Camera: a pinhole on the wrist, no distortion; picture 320 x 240 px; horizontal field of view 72.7 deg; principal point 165.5 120.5 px. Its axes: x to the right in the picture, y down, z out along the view. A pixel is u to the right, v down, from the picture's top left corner.
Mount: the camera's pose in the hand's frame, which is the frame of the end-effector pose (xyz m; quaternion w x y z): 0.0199 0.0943 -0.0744 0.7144 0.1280 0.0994 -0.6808
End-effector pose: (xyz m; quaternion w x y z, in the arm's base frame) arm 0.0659 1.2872 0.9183 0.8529 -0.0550 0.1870 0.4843
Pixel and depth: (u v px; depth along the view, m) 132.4 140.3 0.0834
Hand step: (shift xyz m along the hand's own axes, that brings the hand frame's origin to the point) 0.0241 0.0801 0.0090
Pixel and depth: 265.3 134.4 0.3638
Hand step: 0.0403 -0.1787 0.2186
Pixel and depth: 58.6 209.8 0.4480
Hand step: 0.1773 0.1678 0.4285
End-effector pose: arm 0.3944 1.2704 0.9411 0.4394 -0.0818 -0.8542 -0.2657
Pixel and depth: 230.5 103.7 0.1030
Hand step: 0.0103 0.0320 0.0131
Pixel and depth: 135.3 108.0 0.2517
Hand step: -0.0045 0.0467 0.1744
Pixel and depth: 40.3 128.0 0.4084
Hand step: 0.0082 0.1877 0.3876
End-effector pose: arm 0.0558 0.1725 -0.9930 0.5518 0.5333 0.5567 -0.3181
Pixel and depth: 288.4 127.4 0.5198
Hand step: 0.0353 -0.3487 0.3260
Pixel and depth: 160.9 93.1 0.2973
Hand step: -0.0274 0.0041 0.2075
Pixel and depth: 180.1 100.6 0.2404
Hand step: -0.0090 0.0016 0.1472
